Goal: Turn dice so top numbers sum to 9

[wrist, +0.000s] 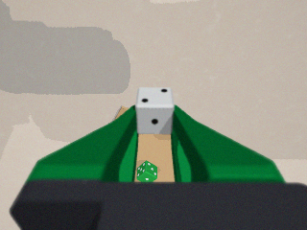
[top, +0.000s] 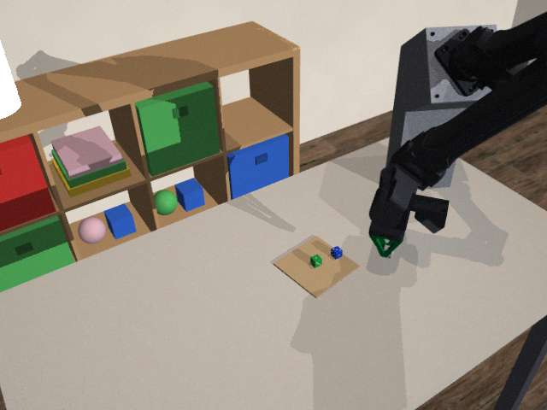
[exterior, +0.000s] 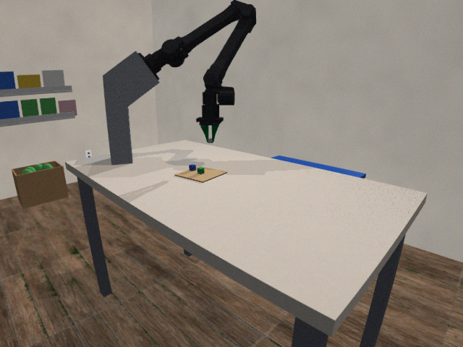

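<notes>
The blue die is 12 cm to the right of my hand, 9 cm below it and 4 cm ahead of it. Also, from my hand: tan mat (12 cm to the right, 10 cm below, 10 cm ahead); then green die (12 cm to the right, 10 cm ahead, 9 cm below); then white die (right at my hand).
</notes>
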